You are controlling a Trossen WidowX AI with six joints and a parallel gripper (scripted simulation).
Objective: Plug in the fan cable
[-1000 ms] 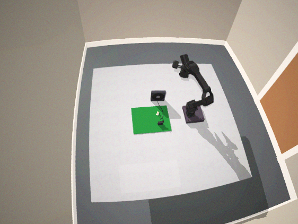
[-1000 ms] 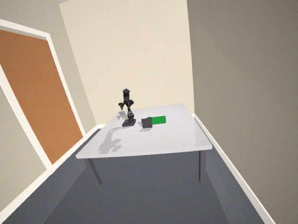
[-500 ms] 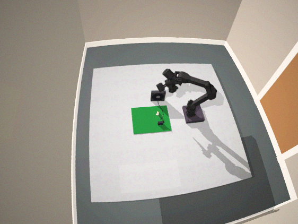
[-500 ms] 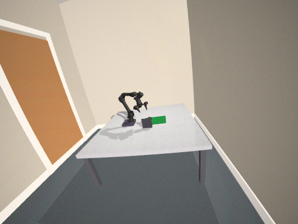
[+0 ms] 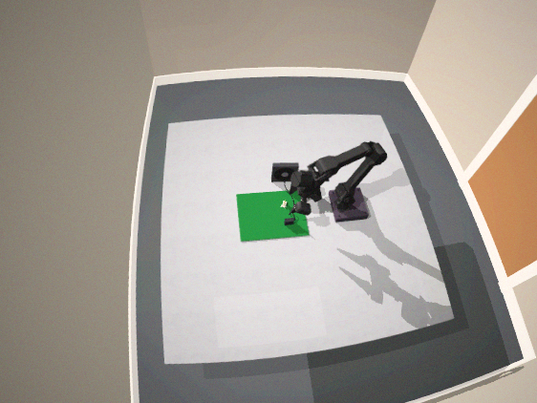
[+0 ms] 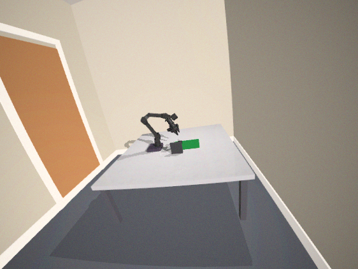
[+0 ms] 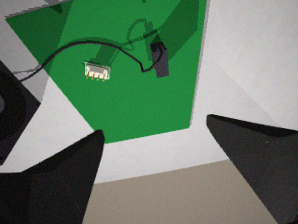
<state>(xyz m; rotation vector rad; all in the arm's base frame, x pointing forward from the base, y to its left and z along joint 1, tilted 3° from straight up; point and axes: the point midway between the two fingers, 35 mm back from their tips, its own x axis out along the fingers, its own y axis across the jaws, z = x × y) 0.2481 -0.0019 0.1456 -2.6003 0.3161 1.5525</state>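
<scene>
Now: the dark fan plug 120 mm below my gripper tip and 20 mm to the left of it. Round my gripper tip: green board 150 mm below, 60 mm ahead, 40 mm to the right; then square fan 210 mm to the right, 80 mm below, 40 mm behind; then fan header 130 mm below, 70 mm to the right, 10 mm behind.
</scene>
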